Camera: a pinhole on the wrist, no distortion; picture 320 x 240 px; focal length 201.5 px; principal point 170.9 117.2 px. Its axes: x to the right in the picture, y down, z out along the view. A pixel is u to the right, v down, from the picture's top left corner.
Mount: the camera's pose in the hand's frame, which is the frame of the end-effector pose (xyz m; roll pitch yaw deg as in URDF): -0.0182 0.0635 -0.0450 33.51 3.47 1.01
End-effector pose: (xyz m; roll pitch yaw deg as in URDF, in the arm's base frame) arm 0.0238 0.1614 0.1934 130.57 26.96 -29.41
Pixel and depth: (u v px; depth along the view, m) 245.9 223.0 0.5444
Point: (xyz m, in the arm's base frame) -0.1524 -0.2259 -0.2244
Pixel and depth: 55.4 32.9 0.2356
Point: -0.1486 0.2798 0.0941
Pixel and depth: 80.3 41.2 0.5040
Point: -0.3164 0.3874 -0.1274
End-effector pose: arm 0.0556 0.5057 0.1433 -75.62 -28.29 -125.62
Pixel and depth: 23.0 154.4 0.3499
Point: 0.4447 0.5884 0.1570
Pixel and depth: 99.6 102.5 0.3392
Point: 0.3234 0.5577 0.2626
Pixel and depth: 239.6 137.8 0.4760
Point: 0.2920 0.2896 0.4385
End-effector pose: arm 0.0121 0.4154 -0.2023 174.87 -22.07 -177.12
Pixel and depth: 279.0 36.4 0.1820
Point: -0.0914 0.3199 -0.2326
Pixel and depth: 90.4 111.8 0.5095
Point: 0.0475 0.2199 -0.6476
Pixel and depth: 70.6 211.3 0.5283
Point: 0.0318 0.4389 -0.8007
